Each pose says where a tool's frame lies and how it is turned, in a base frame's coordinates. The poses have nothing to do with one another.
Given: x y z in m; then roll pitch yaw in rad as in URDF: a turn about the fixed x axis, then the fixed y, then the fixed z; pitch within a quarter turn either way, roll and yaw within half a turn.
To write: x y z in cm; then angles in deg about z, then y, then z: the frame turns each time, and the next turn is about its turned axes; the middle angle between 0 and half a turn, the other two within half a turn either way. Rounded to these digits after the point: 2 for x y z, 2 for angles.
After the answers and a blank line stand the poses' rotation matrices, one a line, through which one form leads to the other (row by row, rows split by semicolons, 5 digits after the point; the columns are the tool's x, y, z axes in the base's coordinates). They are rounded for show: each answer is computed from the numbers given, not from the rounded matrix.
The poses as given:
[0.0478 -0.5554 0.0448 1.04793 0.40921 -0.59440]
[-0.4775 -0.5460 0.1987 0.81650 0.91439 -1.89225]
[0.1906 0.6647 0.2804 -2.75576 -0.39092 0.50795]
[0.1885 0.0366 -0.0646 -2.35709 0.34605 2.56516]
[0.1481 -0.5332 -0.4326 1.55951 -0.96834 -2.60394]
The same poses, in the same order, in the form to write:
[4.78 -55.54 4.48 -111.14 62.73 63.41]
[-47.75 -54.60 19.87 -161.75 65.30 29.31]
[19.06 66.47 28.04 75.93 148.94 -137.60]
[18.85 3.66 -6.46 -104.26 131.74 -62.96]
[14.81 -53.32 -43.26 120.27 89.63 145.48]

0.76008 0.56525 -0.32058; -0.51377 0.22067 -0.82906; -0.39788 0.79486 0.45814
-0.19281 0.46730 -0.86282; -0.57901 -0.76409 -0.28444; -0.79219 0.44474 0.41790
0.80783 0.57592 0.12541; 0.44969 -0.73976 0.50052; 0.38104 -0.34794 -0.85659
-0.78871 0.58665 -0.18379; 0.51273 0.46277 -0.72315; -0.33918 -0.66459 -0.66578
-0.48672 0.71343 -0.50410; -0.29020 0.41224 0.86362; 0.82395 0.56663 0.00640

